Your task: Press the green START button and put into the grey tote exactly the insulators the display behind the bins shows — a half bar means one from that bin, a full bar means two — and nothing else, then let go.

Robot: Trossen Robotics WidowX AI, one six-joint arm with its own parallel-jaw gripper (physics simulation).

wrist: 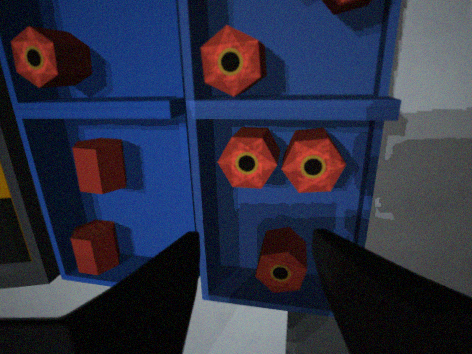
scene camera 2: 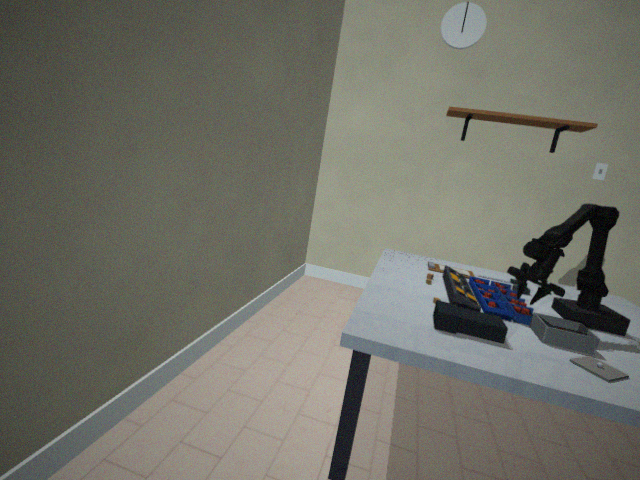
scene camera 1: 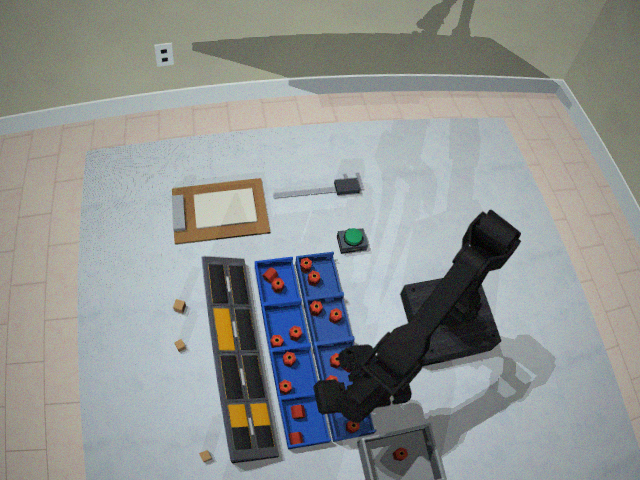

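The green START button (scene camera 1: pixel 353 236) stands on its dark base. The display (scene camera 1: pixel 253 455) shows one full bar in its second row, left side, and half bars on both sides of its fourth row. Blue bins (scene camera 1: pixel 286 316) hold red insulators. My gripper (wrist: pixel 256 241) (scene camera 2: pixel 526 299) is open and empty above the end bin of the arm-side column. Three insulators stand there: one (wrist: pixel 247 162) beside another (wrist: pixel 314 165), and a third (wrist: pixel 281 270) seen between the fingertips. The grey tote (scene camera 1: pixel 363 457) (scene camera 2: pixel 566 338) holds one red insulator (scene camera 1: pixel 400 454). The arm hides the fingertips in scene view 1.
The neighbouring end bin holds two insulators lying down, one (wrist: pixel 100 166) and another (wrist: pixel 95 247). A black block (scene camera 2: pixel 467 321) and a flat plate (scene camera 2: pixel 599 368) lie near the table edge. A clipboard (scene camera 1: pixel 264 206), a caliper-like tool (scene camera 1: pixel 347 186) and small wooden cubes (scene camera 1: pixel 179 305) lie around.
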